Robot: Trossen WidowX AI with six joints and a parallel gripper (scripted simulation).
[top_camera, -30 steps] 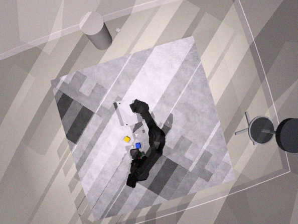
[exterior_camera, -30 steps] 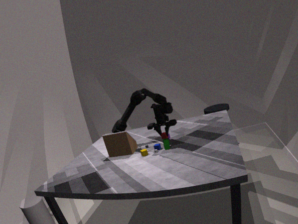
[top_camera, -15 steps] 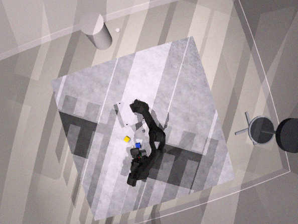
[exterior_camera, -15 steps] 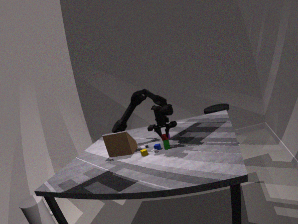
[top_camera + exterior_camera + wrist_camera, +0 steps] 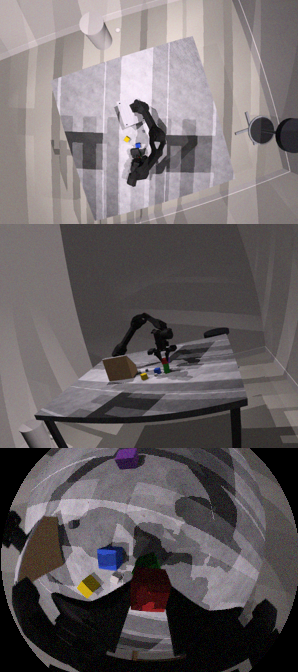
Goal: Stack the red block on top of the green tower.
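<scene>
The red block lies 10 mm above my gripper tip. The rest, counted from my gripper tip: purple block 220 mm to the left, 60 mm below, 10 mm behind; then yellow block 150 mm behind, 60 mm below, 30 mm to the right; then blue block 70 mm behind, 60 mm below, 30 mm to the left.
</scene>
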